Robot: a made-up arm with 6 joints.
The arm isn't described. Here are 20 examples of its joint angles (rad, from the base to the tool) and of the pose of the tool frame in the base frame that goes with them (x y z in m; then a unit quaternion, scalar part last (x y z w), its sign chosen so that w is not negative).
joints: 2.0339 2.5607 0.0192 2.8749 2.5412 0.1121
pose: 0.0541 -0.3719 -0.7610 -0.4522 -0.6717 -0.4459 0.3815
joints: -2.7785 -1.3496 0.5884 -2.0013 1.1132 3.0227
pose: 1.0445 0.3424 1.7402 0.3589 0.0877 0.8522 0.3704
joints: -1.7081 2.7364 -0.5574 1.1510 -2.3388 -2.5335
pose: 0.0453 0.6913 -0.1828 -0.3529 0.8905 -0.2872 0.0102
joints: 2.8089 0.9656 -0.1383 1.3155 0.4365 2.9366
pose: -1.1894 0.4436 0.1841 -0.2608 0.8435 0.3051 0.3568
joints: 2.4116 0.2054 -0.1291 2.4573 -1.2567 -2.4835
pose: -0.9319 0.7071 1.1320 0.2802 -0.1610 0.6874 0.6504
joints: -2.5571 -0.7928 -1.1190 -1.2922 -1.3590 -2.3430
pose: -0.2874 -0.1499 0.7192 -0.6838 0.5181 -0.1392 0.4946
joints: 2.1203 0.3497 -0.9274 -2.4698 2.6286 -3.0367
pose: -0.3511 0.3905 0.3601 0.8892 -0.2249 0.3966 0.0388
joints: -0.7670 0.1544 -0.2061 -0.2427 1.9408 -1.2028
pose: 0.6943 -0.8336 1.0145 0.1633 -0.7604 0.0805 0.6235
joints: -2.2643 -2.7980 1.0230 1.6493 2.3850 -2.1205
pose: 0.6514 0.7686 -0.9844 0.7593 -0.5960 0.2273 0.1289
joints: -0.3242 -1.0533 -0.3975 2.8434 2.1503 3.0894
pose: 0.0806 0.0959 1.6332 0.1522 0.6598 0.0103 0.7358
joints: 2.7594 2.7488 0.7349 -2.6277 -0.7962 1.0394
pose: 0.1140 -0.1603 -1.1304 -0.3565 0.7491 0.3550 0.4309
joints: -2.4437 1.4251 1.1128 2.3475 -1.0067 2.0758
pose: -1.3596 -1.2519 0.4506 -0.1265 -0.7949 -0.5713 0.1603
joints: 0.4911 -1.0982 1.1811 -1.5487 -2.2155 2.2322
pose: -1.1754 -0.6316 1.8034 0.6877 0.6876 -0.1931 0.1304
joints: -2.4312 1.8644 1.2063 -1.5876 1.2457 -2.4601
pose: -1.1761 -1.0144 -0.4116 0.3088 0.9366 -0.1543 0.0601
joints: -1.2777 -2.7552 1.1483 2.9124 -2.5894 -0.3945
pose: -0.1877 1.0331 -0.9602 -0.7633 0.6269 -0.1554 0.0152
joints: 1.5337 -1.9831 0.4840 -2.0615 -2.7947 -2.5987
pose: -0.1136 -1.5120 0.9383 -0.0884 0.5069 0.6173 0.5951
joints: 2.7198 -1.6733 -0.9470 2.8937 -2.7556 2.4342
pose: 0.0479 -0.1511 1.1723 -0.9333 0.1967 0.1260 0.2727
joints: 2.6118 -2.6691 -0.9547 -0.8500 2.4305 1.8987
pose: 0.4245 -0.1553 0.8223 0.4876 0.4698 -0.1352 0.7234
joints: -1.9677 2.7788 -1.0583 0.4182 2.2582 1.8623
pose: 0.0958 0.5169 0.3761 0.0944 0.5784 -0.1654 0.7932
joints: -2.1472 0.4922 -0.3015 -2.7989 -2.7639 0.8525
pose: -0.4989 -0.9783 0.5534 0.0786 -0.5382 0.2197 0.8099
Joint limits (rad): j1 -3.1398..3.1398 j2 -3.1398..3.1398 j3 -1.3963..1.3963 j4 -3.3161..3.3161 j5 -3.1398..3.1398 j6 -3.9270..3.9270
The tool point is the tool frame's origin. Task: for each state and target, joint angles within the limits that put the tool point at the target. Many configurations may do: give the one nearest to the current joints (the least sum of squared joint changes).
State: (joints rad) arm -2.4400 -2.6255 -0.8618 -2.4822 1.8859 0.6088
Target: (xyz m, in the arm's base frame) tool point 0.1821 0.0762 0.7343
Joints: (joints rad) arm -2.2876 -3.0136 -1.2934 -2.3673 1.8859 0.6088
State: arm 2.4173 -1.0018 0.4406 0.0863 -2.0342 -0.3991
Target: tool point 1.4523 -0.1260 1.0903
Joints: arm 2.9715 -1.8869 0.3513 0.0717 -2.0342 -0.3991
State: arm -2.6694 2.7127 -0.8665 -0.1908 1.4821 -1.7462
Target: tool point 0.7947 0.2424 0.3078
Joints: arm -2.9908 3.1378 -0.6161 -0.1690 1.4821 -1.7462
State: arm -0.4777 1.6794 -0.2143 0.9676 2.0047 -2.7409
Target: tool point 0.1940 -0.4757 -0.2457
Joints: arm -1.0235 1.3725 -0.6147 0.8351 2.0047 -2.7409
